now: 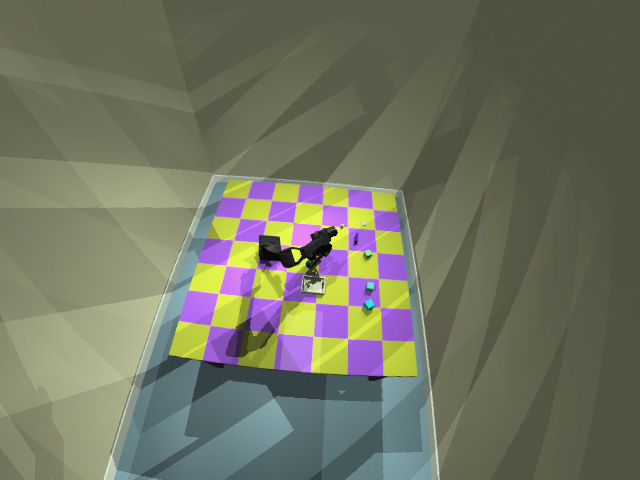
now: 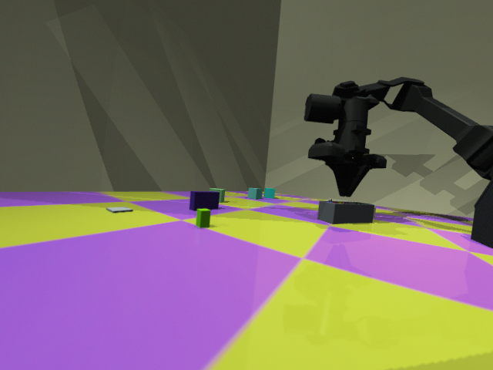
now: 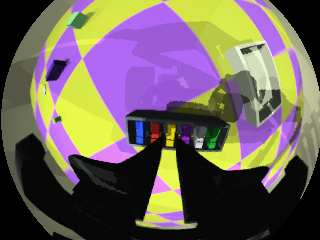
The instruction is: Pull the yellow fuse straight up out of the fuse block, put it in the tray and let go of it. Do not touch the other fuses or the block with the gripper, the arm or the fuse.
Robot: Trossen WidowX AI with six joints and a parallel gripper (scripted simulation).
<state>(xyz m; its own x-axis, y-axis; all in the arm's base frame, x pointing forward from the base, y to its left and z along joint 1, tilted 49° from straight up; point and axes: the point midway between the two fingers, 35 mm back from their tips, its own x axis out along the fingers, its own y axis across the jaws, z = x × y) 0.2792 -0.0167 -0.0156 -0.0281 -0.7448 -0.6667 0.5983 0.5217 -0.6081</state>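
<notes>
Now: the yellow fuse 30 mm below my gripper tip. Round my gripper tip: tray: 180 mm to the right, 50 mm below, 10 mm behind; then flat grey tile: 320 mm ahead, 300 mm to the left, 50 mm below.
</notes>
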